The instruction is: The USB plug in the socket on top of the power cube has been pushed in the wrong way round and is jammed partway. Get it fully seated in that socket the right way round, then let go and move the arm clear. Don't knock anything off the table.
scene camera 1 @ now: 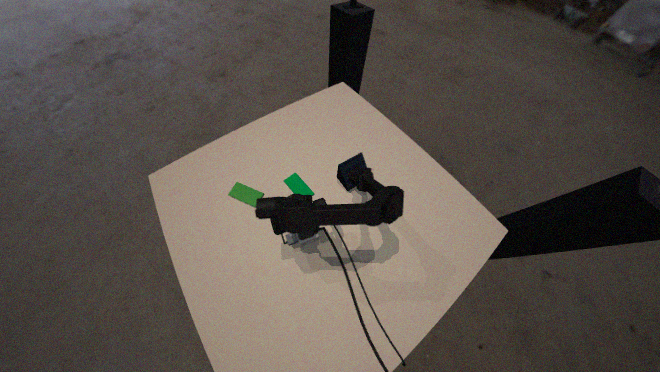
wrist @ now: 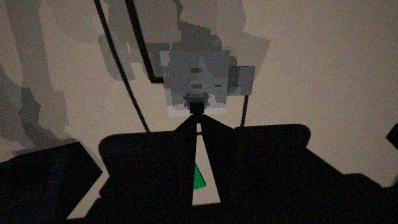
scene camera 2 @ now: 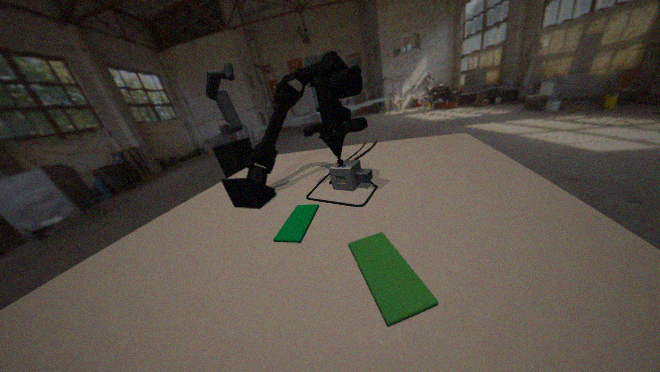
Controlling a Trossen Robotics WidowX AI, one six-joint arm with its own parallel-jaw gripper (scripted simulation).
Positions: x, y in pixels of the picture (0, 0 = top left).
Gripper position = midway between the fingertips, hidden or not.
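Scene:
A dark USB plug is being held by my gripper (scene camera 2: 338, 156).

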